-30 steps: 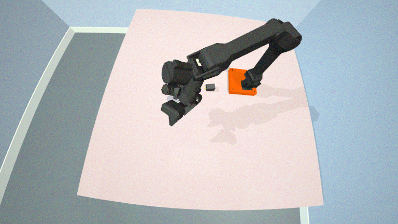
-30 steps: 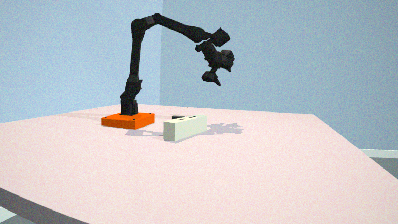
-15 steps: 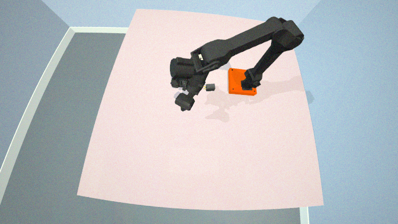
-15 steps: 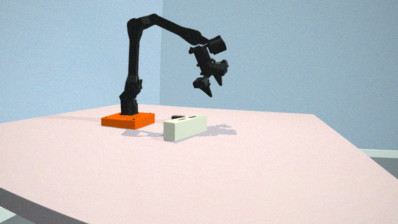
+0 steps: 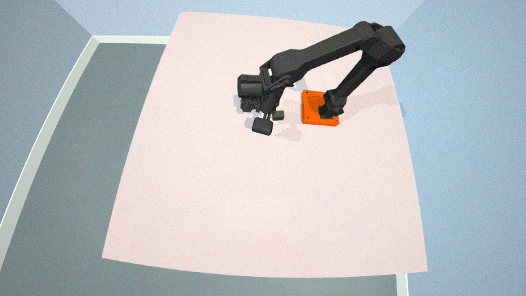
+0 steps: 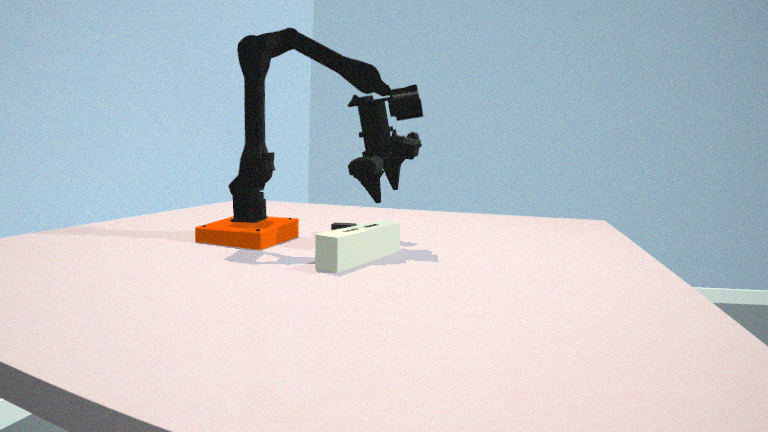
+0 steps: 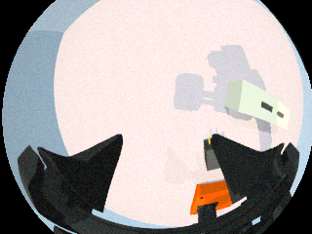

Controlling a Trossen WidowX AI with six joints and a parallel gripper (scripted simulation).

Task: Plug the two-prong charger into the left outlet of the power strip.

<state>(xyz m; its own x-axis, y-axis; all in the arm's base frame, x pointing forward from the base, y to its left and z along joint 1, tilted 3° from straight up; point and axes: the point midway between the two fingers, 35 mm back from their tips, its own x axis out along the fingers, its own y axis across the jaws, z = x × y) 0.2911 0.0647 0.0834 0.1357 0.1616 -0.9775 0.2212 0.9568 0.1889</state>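
Now: the two-prong charger 6 cm behind my gripper tip, 6 cm to the right of it and 8 cm below it.
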